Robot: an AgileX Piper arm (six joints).
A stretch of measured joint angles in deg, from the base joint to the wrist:
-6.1, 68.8, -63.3, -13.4, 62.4, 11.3
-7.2, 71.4, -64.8, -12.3, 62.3, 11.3
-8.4, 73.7, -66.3, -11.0, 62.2, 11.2
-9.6, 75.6, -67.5, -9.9, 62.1, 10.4
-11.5, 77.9, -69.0, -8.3, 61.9, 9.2
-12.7, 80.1, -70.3, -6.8, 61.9, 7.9
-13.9, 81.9, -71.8, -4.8, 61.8, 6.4
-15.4, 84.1, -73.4, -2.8, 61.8, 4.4
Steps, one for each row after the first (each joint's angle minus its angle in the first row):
-1.1, 2.6, -1.5, 1.1, -0.1, 0.0
-2.3, 4.9, -3.0, 2.4, -0.2, -0.1
-3.5, 6.8, -4.2, 3.5, -0.3, -0.9
-5.4, 9.1, -5.7, 5.1, -0.5, -2.1
-6.6, 11.3, -7.0, 6.6, -0.5, -3.4
-7.8, 13.1, -8.5, 8.6, -0.6, -4.9
-9.3, 15.3, -10.1, 10.6, -0.6, -6.9

